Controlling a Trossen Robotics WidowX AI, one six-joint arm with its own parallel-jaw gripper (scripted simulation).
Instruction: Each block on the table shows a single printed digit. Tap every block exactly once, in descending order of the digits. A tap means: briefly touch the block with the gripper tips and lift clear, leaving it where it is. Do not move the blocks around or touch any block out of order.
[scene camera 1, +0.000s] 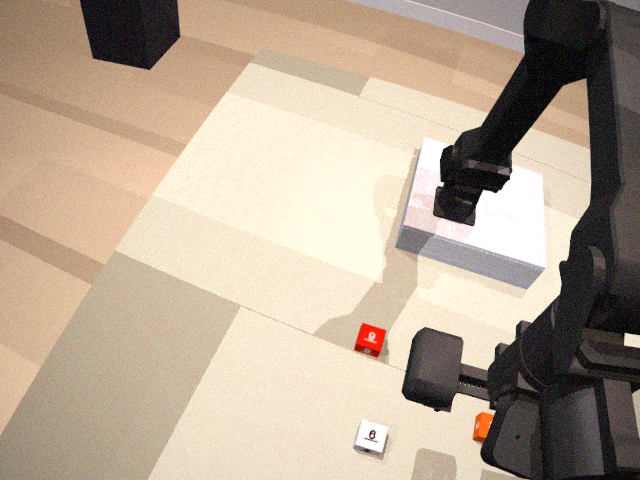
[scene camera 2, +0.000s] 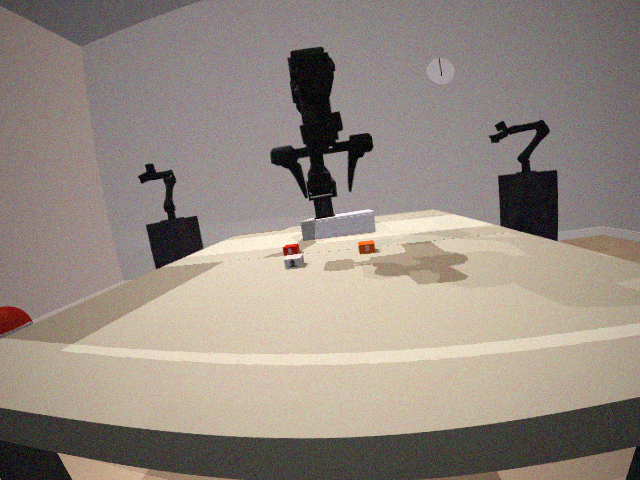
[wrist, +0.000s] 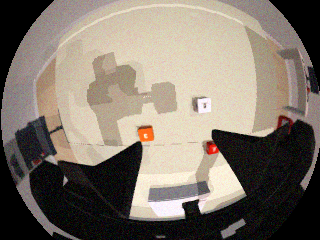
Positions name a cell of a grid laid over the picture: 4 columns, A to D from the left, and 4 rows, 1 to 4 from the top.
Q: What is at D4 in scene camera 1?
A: My gripper.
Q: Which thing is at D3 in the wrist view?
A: My gripper.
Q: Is my gripper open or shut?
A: Open.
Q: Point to a red block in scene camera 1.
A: At C3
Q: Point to my gripper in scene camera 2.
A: C2
